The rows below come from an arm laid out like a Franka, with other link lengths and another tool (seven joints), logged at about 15 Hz.
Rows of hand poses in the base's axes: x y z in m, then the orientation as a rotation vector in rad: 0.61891, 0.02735, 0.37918, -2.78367, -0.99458, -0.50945; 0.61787, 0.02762, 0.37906, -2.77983, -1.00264, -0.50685; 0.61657, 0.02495, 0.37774, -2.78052, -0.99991, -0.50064; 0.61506, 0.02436, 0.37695, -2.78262, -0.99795, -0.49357; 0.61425, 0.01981, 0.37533, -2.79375, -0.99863, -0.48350; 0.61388, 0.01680, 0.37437, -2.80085, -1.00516, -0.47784; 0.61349, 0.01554, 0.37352, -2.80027, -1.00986, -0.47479; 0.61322, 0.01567, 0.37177, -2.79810, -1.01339, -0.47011; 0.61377, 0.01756, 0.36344, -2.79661, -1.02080, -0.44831; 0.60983, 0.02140, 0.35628, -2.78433, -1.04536, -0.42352; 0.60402, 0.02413, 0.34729, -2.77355, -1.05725, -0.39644; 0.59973, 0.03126, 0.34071, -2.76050, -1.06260, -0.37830; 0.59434, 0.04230, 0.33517, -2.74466, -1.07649, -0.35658; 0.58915, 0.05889, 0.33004, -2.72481, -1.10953, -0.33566; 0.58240, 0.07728, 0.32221, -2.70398, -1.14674, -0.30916
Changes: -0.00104, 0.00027, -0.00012, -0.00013, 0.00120, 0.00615; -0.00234, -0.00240, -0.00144, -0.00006, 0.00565, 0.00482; -0.00385, -0.00299, -0.00223, -0.00161, 0.01030, 0.00346; -0.00466, -0.00754, -0.00385, -0.01230, 0.01486, 0.00046; -0.00503, -0.01055, -0.00481, -0.02155, 0.01630, 0.00190; -0.00542, -0.01181, -0.00566, -0.02320, 0.01770, 0.00496; -0.00569, -0.01168, -0.00741, -0.02314, 0.02067, 0.00807; -0.00514, -0.00979, -0.01574, -0.02674, 0.03424, 0.01434; -0.00908, -0.00595, -0.02290, -0.02862, 0.04910, 0.03440; -0.01489, -0.00322, -0.03189, -0.02707, 0.06718, 0.04703; -0.01918, 0.00391, -0.03847, -0.02010, 0.08089, 0.05630; -0.02457, 0.01495, -0.04401, -0.01497, 0.09611, 0.07169; -0.02976, 0.03154, -0.04914, -0.01498, 0.10826, 0.09927; -0.03651, 0.04993, -0.05697, -0.01737, 0.12339, 0.12997
